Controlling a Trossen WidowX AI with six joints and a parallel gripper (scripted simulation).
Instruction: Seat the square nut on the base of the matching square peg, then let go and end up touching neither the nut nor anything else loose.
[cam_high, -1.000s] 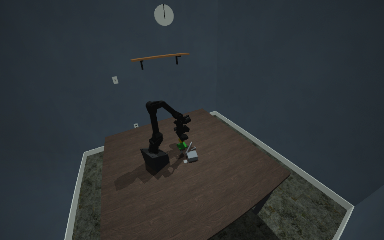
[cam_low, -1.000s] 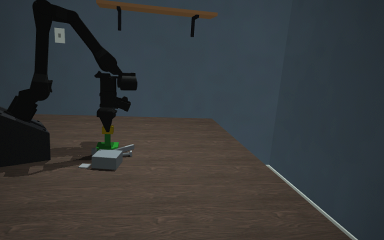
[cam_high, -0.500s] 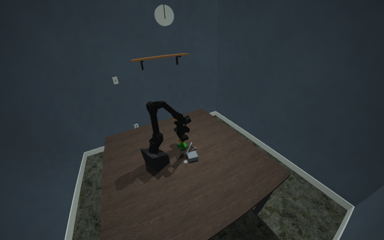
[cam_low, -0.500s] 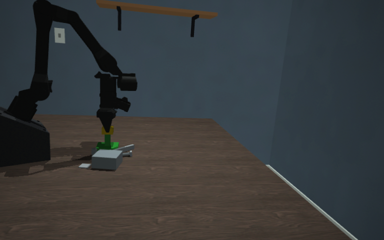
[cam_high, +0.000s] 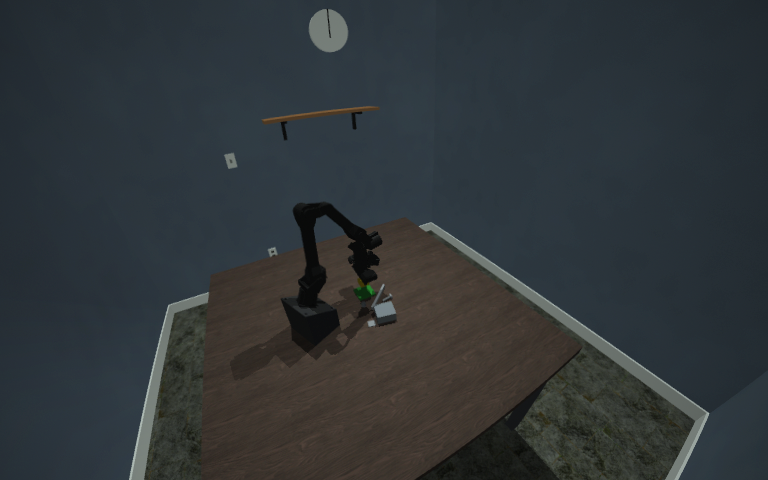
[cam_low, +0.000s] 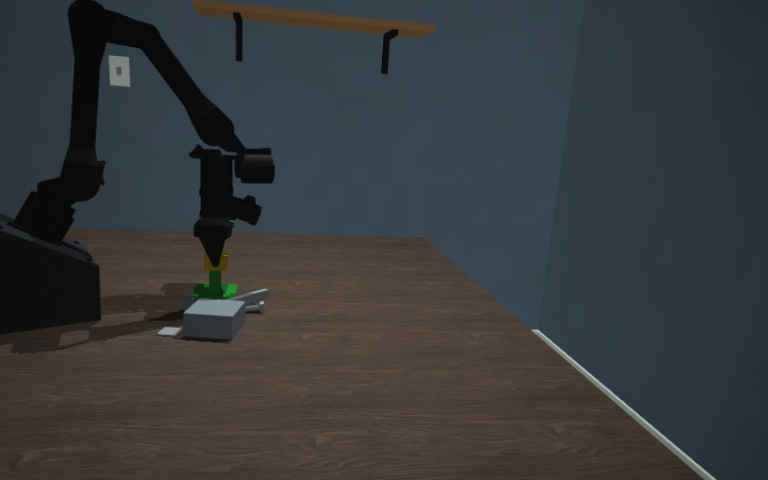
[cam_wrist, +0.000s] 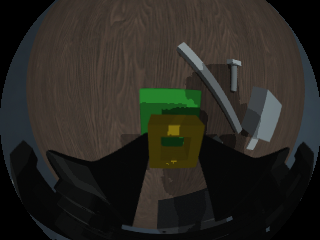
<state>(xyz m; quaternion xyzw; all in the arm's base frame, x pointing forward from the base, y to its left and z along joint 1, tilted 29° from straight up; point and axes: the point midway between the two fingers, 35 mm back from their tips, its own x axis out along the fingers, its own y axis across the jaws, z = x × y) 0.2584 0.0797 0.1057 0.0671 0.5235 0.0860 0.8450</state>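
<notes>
My gripper is now 4 cm short of the grey bar, 6 cm to the left of it and 9 cm above it. The rest, counted from my hand: grey block 3 cm ahead, 17 cm to the right, 8 cm below; then bolt 8 cm ahead, 9 cm to the right, 9 cm below.
</notes>
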